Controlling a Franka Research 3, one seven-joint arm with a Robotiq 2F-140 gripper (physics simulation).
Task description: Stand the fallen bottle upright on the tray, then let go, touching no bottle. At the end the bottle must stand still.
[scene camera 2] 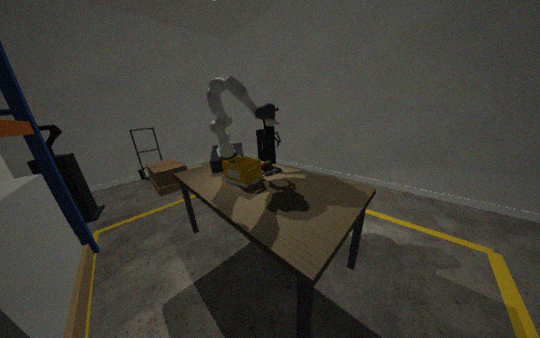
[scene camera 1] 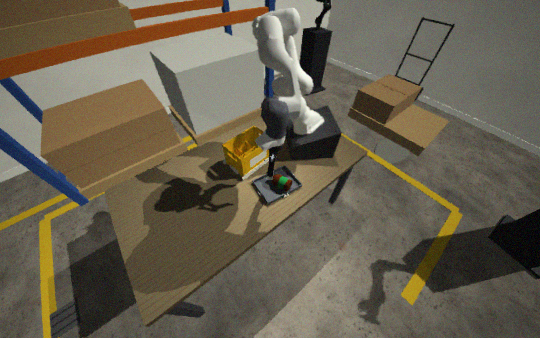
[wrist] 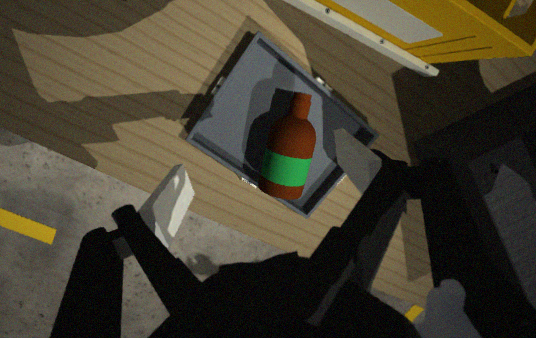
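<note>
The brown bottle [scene camera 1: 282,182] [scene camera 2: 266,164] [wrist: 290,150] with a green band lies on its side on the grey tray [scene camera 1: 263,194] [scene camera 2: 273,171] [wrist: 232,92]. In the wrist view its neck points up the picture, and its base overlaps the tray's lower rim. My gripper [scene camera 1: 271,169] [scene camera 2: 271,134] [wrist: 261,163] is open and empty, above the tray and apart from the bottle. In the wrist view one finger shows to the right of the bottle and the other well to its left, over the table's edge. The height of the fingertips over the bottle is hard to tell.
A yellow crate [scene camera 1: 246,159] [scene camera 2: 242,171] [wrist: 480,30] stands on the table [scene camera 1: 200,260] [scene camera 2: 300,235] [wrist: 65,65] close beside the tray. The arm's black base block [scene camera 1: 315,142] stands at the table's end. A pallet rack with boxes is beyond the table's long side.
</note>
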